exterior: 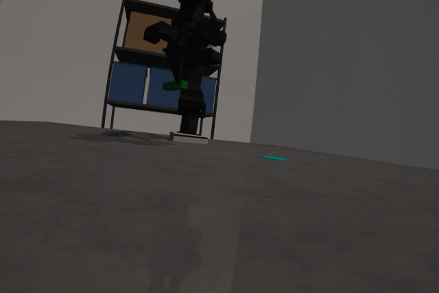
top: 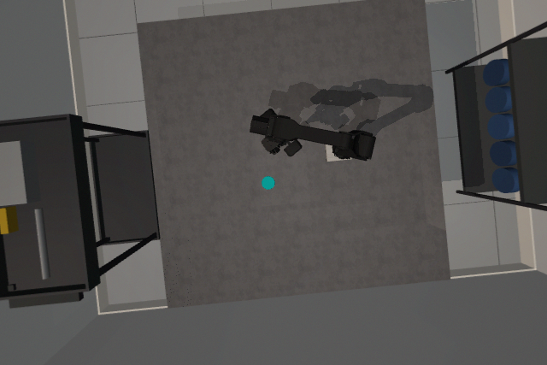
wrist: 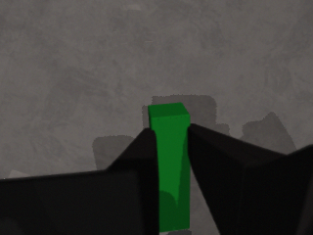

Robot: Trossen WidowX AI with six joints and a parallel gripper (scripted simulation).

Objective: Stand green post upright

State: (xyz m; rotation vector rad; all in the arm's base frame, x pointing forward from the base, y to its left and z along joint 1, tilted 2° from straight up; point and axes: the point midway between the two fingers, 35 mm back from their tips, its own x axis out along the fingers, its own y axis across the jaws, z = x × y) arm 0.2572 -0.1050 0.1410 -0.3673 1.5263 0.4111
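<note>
The cyan circle lies 9 cm ahead of my gripper tip, 20 cm to the left of it and 14 cm below it. The rest, counted from my gripper tip: green post (2 cm behind, 1 cm to the right).
</note>
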